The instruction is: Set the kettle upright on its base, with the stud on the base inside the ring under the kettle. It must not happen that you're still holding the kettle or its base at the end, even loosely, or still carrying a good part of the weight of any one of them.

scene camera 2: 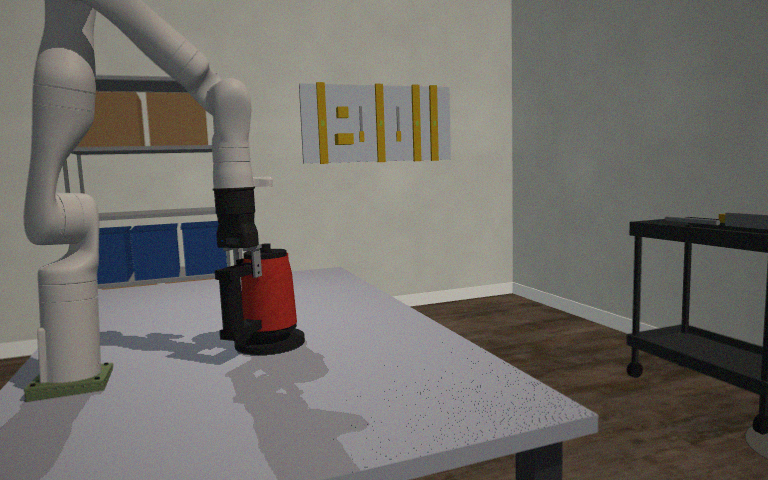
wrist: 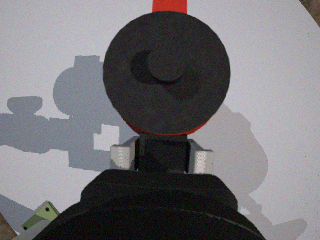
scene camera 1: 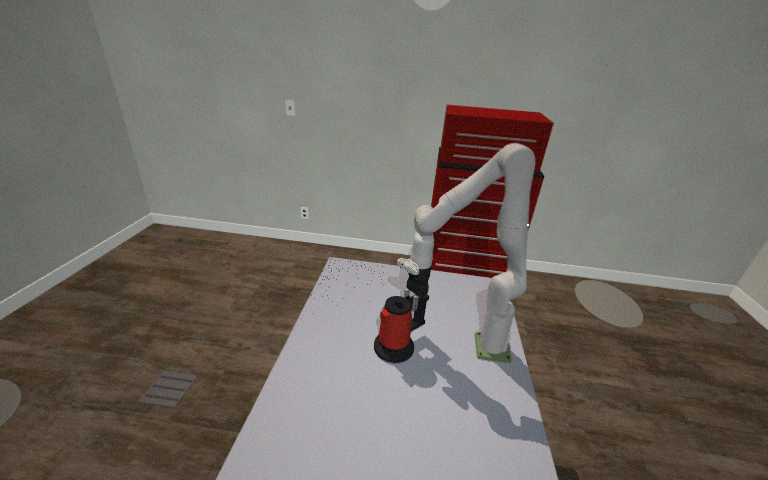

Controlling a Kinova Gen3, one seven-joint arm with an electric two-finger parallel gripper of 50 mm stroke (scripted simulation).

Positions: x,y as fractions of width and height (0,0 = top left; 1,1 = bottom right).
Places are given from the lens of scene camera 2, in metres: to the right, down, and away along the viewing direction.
round black base (scene camera 2: 0.33,0.72): -0.27, 0.22, 1.09
